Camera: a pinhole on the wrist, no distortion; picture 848 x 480 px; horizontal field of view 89.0 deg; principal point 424.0 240.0 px. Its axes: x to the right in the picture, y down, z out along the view. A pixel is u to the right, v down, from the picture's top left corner.
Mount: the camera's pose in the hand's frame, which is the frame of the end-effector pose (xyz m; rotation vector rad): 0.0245 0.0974 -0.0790 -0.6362 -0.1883 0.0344
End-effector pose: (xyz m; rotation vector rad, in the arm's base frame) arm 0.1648 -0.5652 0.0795 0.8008 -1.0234 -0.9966
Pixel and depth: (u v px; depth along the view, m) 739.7 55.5 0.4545
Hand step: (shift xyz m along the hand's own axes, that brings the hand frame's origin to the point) 0.2620 0.2378 0.4491
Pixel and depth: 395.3 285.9 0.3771
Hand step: -0.0690 0.3489 0.1902
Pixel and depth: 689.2 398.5 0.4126
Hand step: 0.2011 0.4844 0.1978
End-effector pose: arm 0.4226 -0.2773 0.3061 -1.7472 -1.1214 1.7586
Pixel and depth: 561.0 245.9 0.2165
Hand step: 0.0520 0.2331 0.1011
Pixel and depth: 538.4 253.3 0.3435
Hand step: 0.0506 0.3158 0.2003
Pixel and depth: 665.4 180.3 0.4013
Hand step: 0.1693 0.3085 0.3070
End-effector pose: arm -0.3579 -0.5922 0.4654 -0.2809 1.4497 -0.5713
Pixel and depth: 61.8 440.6 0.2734
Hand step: -0.2483 0.3396 0.0233
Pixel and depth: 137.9 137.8 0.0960
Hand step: -0.0564 0.1298 -0.0003
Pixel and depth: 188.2 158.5 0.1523
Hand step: -0.0862 0.1562 0.0444
